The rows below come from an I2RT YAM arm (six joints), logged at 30 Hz.
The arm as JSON. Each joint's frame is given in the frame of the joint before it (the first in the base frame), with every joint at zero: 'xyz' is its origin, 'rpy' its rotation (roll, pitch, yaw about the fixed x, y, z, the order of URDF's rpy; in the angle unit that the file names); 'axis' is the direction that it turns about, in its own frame. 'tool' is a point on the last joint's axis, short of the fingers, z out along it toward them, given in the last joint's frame.
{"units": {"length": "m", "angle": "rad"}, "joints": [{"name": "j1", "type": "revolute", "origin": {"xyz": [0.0, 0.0, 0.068], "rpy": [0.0, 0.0, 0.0]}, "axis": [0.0, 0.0, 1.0]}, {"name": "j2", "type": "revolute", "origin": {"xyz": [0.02, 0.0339, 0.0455], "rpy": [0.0, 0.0, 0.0]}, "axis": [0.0, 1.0, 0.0]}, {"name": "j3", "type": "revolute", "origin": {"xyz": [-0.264, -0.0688, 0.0], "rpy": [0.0, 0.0, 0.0]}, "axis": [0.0, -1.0, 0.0]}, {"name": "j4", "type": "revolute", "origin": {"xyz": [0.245, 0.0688, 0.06], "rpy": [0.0, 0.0, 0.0]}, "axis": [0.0, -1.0, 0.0]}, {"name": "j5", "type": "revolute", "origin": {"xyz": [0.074, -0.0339, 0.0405], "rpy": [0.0, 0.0, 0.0]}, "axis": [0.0, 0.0, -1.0]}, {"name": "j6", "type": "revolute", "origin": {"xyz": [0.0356, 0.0, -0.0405], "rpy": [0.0, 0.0, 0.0]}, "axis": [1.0, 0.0, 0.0]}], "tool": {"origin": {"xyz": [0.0, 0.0, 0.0], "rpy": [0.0, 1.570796, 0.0]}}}
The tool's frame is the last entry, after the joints.
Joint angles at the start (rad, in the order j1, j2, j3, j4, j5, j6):
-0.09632, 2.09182, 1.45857, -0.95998, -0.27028, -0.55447
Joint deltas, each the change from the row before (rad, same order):
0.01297, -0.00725, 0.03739, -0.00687, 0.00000, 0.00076
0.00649, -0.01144, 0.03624, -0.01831, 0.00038, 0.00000
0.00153, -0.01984, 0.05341, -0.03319, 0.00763, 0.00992
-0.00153, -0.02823, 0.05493, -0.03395, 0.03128, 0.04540
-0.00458, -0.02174, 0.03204, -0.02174, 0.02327, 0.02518
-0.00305, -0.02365, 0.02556, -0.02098, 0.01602, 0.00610
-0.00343, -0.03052, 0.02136, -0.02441, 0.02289, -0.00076
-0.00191, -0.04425, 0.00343, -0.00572, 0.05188, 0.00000
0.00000, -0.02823, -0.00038, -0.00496, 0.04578, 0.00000
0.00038, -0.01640, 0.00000, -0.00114, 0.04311, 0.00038
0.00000, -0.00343, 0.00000, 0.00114, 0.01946, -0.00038
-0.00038, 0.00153, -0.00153, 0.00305, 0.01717, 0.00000
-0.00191, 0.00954, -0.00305, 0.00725, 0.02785, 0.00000
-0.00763, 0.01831, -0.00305, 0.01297, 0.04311, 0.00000
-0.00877, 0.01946, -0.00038, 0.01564, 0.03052, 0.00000
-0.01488, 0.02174, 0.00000, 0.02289, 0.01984, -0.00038
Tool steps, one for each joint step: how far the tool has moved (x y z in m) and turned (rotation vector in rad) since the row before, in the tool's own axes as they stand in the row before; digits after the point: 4 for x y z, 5 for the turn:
-0.0094, 0.0035, -0.0098, 0.01737, -0.02798, -0.02182
-0.0069, 0.0026, -0.0117, 0.01413, -0.02251, -0.01409
-0.0076, 0.0020, -0.0195, 0.02638, -0.02871, -0.00209
-0.0063, 0.0015, -0.0236, 0.05121, -0.02606, 0.03485
-0.0024, 0.0000, -0.0163, 0.03624, -0.01734, 0.02262
-0.0013, 0.0010, -0.0155, 0.02757, -0.01769, 0.00344
0.0003, 0.0015, -0.0173, 0.03352, -0.01403, -0.00238
0.0024, 0.0018, -0.0182, 0.06556, -0.01371, -0.00414
0.0023, 0.0008, -0.0110, 0.05114, 0.00030, -0.00215
0.0014, -0.0003, -0.0065, 0.04524, 0.00580, -0.00074
0.0004, -0.0005, -0.0014, 0.01943, 0.00469, -0.00046
0.0002, -0.0008, 0.0010, 0.01542, 0.00780, 0.00036
0.0000, -0.0019, 0.0045, 0.02294, 0.01762, 0.00170
0.0002, -0.0046, 0.0081, 0.03650, 0.02830, 0.00680
-0.0005, -0.0046, 0.0081, 0.02724, 0.01934, 0.00797
-0.0004, -0.0065, 0.0093, 0.02124, 0.01137, 0.01392

